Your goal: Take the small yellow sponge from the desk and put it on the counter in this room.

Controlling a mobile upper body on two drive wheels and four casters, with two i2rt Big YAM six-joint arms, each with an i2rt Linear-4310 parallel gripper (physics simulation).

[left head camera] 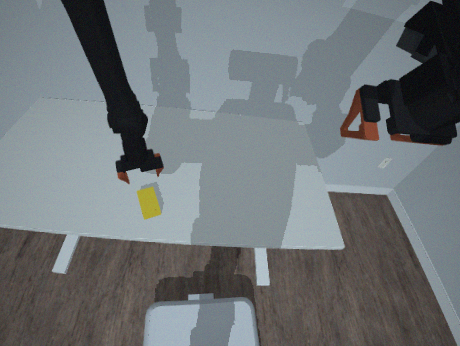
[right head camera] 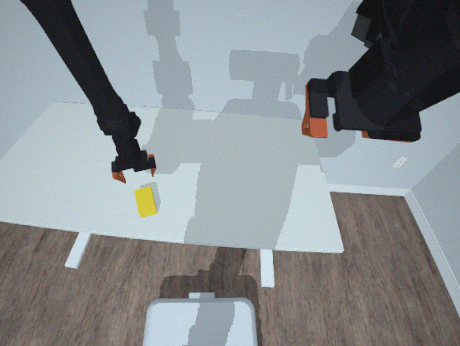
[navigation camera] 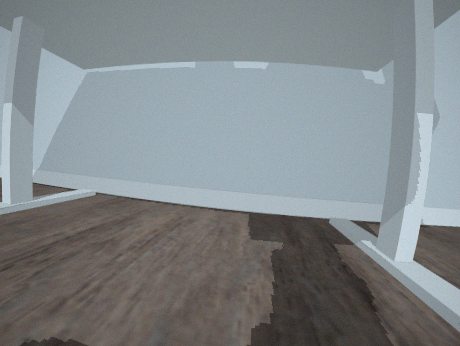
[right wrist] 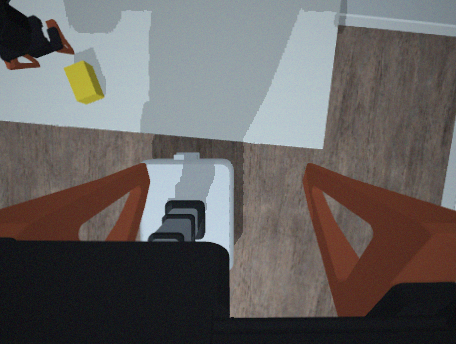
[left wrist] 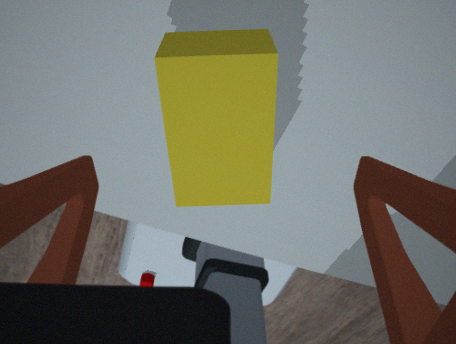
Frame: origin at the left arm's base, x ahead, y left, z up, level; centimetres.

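Seen in the pictures: left gripper, between the fingertips: (left head camera: 143,179) (right head camera: 139,179) (right wrist: 56,58) (left wrist: 226,171); right gripper, between the fingertips: (left head camera: 367,134) (right head camera: 333,131) (right wrist: 226,172).
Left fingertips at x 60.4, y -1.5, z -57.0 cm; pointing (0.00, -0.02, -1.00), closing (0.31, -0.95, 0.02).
Observation:
A point is followed by its place in that frame.
The yellow sponge (left head camera: 149,203) {x 55.4, y -3.1, z -64.5 cm} (right head camera: 146,201) {x 55.8, y -3.3, z -64.5 cm} (left wrist: 220,127) {x 57.9, y -2.1, z -64.5 cm} (right wrist: 83,82) {x 56.7, y -3.3, z -64.5 cm} lies on the white desk (left head camera: 75,165) {x 76.6, y 31.3, z -69.0 cm} (right head camera: 70,165) {x 76.7, y 36.4, z -69.0 cm} (right wrist: 40,102) {x 52.0, y 13.6, z -69.0 cm}, left of the middle in both head views and near the desk's front edge. My left gripper (left head camera: 144,178) {x 60.4, y -1.5, z -57.0 cm} (right head camera: 136,177) {x 60.4, y -1.5, z -57.0 cm} (left wrist: 226,171) {x 60.4, y -1.5, z -57.0 cm} is open, with its fingertips just behind the sponge in the head views. In the left wrist view the sponge lies between and beyond the fingertips, with a gap on both sides. My right gripper (right wrist: 226,172) {x 35.5, y -45.0, z -12.9 cm} is open and empty, high at the right of the head views. The counter does not show in these views.
The robot's white base (left head camera: 170,322) {x 22.6, y -8.2, z -115.0 cm} (right head camera: 172,320) {x 22.0, y -9.3, z -115.0 cm} (right wrist: 222,190) {x 15.8, y -42.6, z -115.0 cm} stands in front of the desk. A wall stands behind the desk, and another wall is at the right. White desk legs (navigation camera: 400,150) {x 76.8, y -62.5, z -111.4 cm} (navigation camera: 21,115) {x 86.9, y 56.4, z -106.5 cm} with floor bars stand at both sides in the navigation view.

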